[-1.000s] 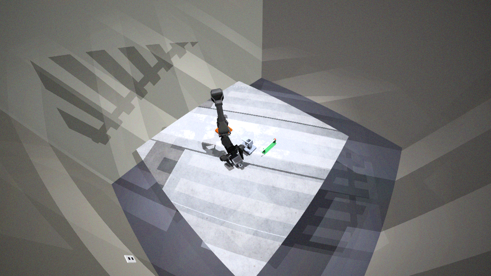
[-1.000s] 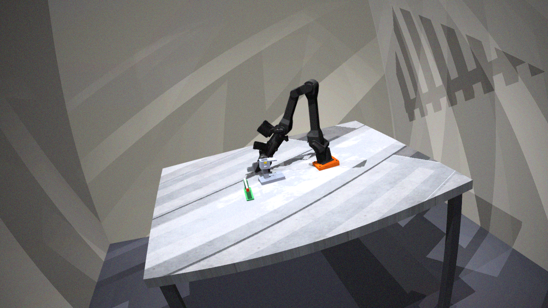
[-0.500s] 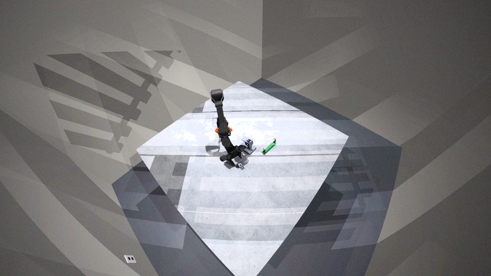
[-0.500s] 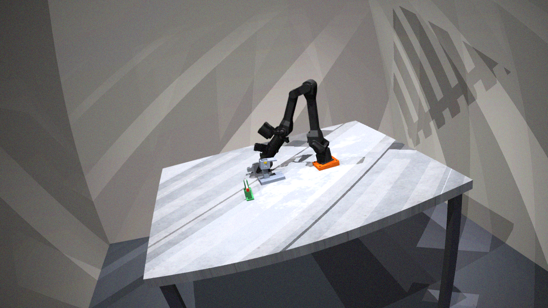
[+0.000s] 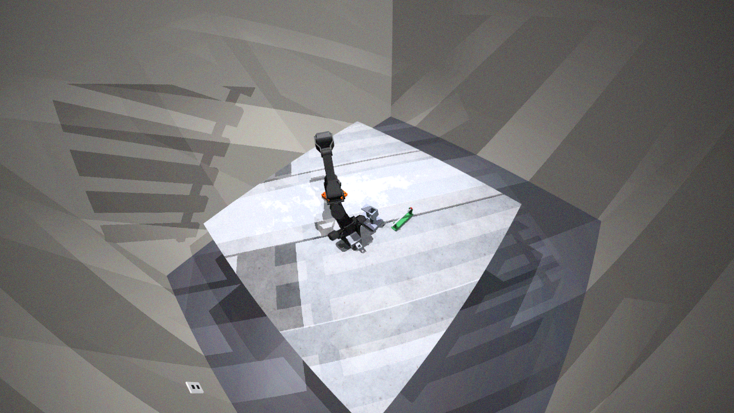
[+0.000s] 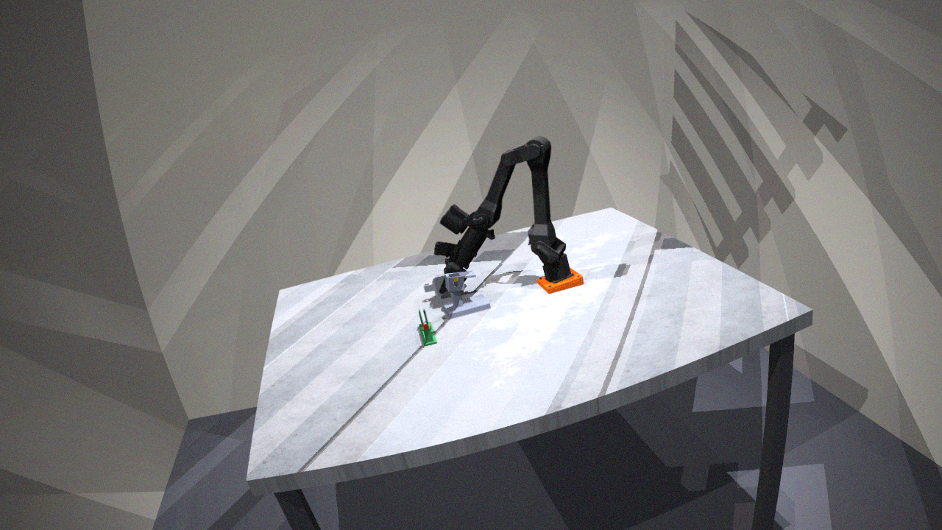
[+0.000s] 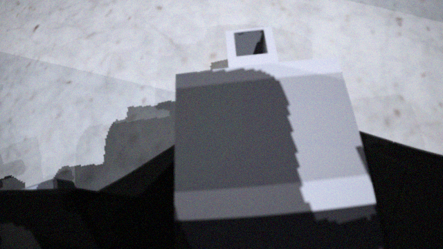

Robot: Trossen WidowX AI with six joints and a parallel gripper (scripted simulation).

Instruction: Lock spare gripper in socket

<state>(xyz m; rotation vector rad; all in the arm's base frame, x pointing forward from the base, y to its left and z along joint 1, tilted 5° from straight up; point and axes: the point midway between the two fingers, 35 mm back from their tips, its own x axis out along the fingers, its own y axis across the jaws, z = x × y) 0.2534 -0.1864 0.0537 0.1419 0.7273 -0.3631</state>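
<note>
My gripper tip is now 160 mm to the right of the grey mount, 30 mm below it and 10 mm past it. The rest, counted from my gripper tip: green pin cradle 240 mm to the left, 130 mm ahead; then spare gripper 10 mm behind, 10 mm above.
</note>
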